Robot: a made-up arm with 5 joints.
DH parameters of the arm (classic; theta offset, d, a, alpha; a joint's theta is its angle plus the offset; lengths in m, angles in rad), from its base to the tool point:
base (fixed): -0.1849 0 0.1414 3.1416
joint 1: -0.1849 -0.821 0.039 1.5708
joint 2: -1.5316 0 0.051 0
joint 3: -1.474 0 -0.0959 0
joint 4: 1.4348 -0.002 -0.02 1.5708
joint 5: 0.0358 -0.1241 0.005 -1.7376
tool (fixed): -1.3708 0.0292 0 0
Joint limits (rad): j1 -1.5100..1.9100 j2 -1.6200..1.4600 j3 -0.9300..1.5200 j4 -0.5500..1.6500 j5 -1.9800..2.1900
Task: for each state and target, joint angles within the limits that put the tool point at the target. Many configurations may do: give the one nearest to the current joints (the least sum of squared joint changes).
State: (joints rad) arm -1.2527 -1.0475 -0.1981 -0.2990 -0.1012
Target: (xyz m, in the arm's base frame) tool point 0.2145 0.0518 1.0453
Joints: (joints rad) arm -0.5579 -1.0018 -0.0336 -0.2424 -0.1510
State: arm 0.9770 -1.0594 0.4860 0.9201 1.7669
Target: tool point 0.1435 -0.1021 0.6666
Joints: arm 1.4070 -0.6895 1.1963 0.7694 1.9123
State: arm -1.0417 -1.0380 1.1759 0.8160 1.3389
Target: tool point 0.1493 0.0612 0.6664
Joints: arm -1.3315 -0.9593 1.3548 0.7860 1.2593
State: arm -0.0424 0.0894 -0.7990 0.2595 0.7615
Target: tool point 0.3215 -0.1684 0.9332
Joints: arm 0.7486 -0.2306 -0.7072 0.6920 0.8598
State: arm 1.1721 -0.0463 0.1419 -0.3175 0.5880
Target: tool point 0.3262 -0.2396 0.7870
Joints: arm 0.9320 0.5568 -0.2412 -0.3225 0.6845
